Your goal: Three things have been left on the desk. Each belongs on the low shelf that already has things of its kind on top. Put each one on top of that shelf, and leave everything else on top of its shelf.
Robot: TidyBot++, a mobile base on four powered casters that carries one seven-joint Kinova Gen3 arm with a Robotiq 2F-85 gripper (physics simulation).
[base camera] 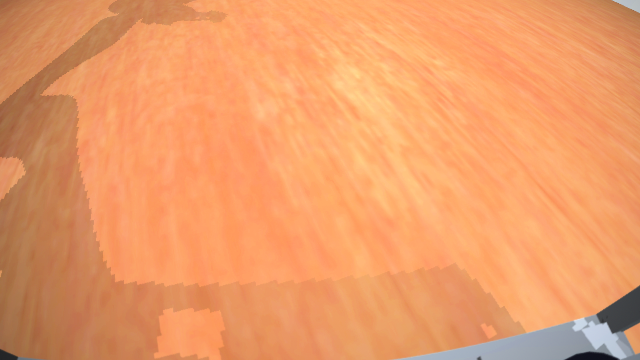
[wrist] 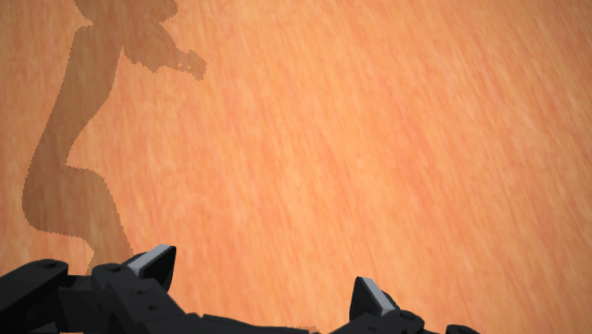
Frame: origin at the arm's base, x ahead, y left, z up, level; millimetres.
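Seen in the pictures: gripper, fingertip midpoint: (wrist: pixel 263 281).
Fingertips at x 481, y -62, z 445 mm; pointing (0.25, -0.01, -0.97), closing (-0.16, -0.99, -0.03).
A point is followed by its place in that frame.
My gripper (wrist: pixel 263 281) {x 481, y -62, z 445 mm} is open, with its two black fingers wide apart at the bottom of the wrist view and wood-grained floor showing between them. The desk, the three things left on it and the low shelves do not show in the base camera view or the wrist view.
The orange wood-grained floor (base camera: pixel 320 175) {x 428, y -26, z -396 mm} (wrist: pixel 310 150) {x 800, y -163, z -397 mm} lies ahead of the base. The shadow of the robot and its arm (base camera: pixel 55 125) (wrist: pixel 85 100) falls across it on the left. A pale grey surface (base camera: pixel 627 4) {x 1670, y -1929, z -382 mm} shows at the top right corner of the base camera view.
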